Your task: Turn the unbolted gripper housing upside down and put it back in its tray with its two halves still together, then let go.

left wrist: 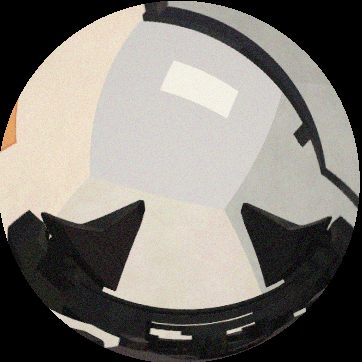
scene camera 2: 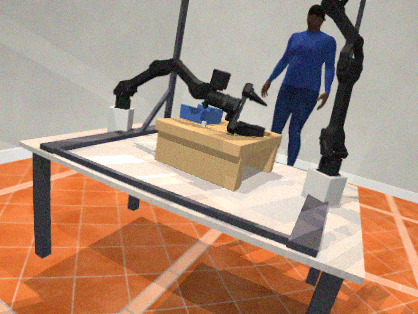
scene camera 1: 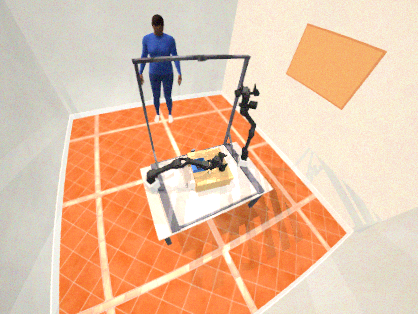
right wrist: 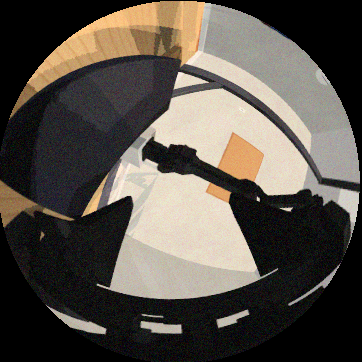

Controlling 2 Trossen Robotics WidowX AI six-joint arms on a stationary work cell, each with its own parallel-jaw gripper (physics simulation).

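Frame: origin at the left arm's base, x ahead, y left, z up, level; metres.
Where they show: left gripper, fingertip midpoint: (left wrist: 194,207) (scene camera 1: 249,83); right gripper, fingertip midpoint: (scene camera 2: 262,117) (scene camera 1: 227,159) (right wrist: 181,199); left arm's base at its link origin: (scene camera 2: 328,172) (scene camera 1: 243,158) (right wrist: 146,148); right arm's base at its link origin: (scene camera 2: 122,107) (scene camera 1: 151,180).
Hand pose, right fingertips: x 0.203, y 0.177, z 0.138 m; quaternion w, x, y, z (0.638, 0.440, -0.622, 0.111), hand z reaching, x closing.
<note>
Each offset is from my right fingertips to the centre of the thing.
The dark housing @(0.062 m ahead, 0.006 m right, 0.064 m down) (scene camera 2: 248,131) (right wrist: 100,115) sits low on the wooden bench (scene camera 1: 214,183) (scene camera 2: 195,150). I cannot tell which way up it is or separate its two halves. My right gripper (scene camera 1: 225,161) (scene camera 2: 262,118) (right wrist: 181,199) is open. One finger is raised; the lower one merges with the housing in scene camera 2. In the right wrist view the housing lies by the left-hand finger, not between the two fingers. A blue notched holder @(0.266 m ahead, 0.092 m left, 0.053 m down) (scene camera 1: 198,165) (scene camera 2: 212,115) stands at the bench's back left; I cannot tell if it is the tray. My left gripper (scene camera 1: 248,90) (left wrist: 194,207) is open and raised.
The bench stands on a white table (scene camera 1: 197,212) (scene camera 2: 90,160) with a dark frame (scene camera 1: 192,58) (scene camera 2: 175,215) around it. A small white piece @(0.151 m ahead, 0.142 m left, 0.072 m down) (scene camera 2: 204,124) is on the bench near the blue holder. A person in blue (scene camera 1: 160,52) (scene camera 2: 309,62) stands behind the table.
</note>
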